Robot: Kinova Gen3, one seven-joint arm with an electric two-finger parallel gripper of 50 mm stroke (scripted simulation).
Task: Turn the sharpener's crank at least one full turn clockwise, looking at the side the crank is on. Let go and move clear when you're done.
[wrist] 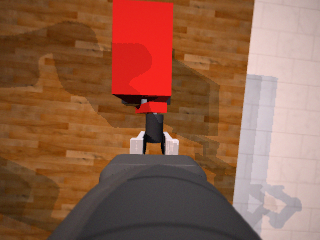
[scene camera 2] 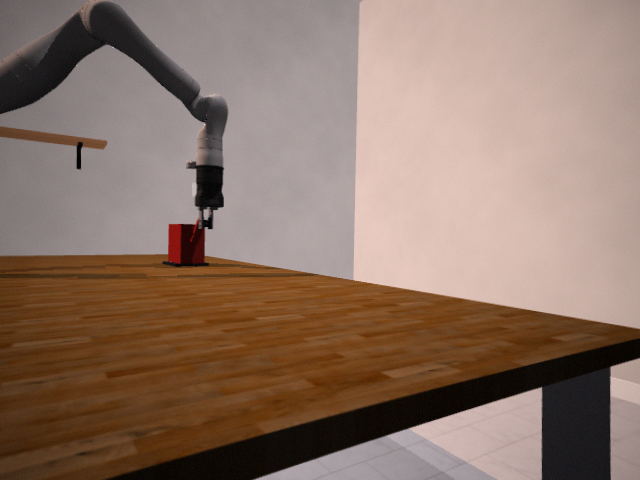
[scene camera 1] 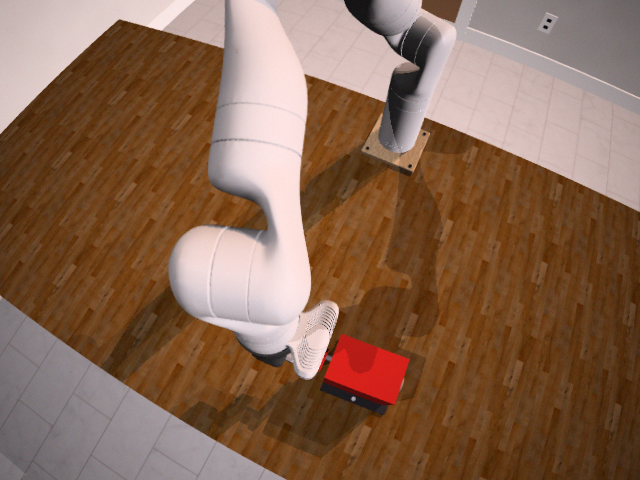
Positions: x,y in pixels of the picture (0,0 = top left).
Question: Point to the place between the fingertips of my gripper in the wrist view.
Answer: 153,139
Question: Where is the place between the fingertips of my gripper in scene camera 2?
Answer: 205,229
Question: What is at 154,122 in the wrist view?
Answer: A crank.
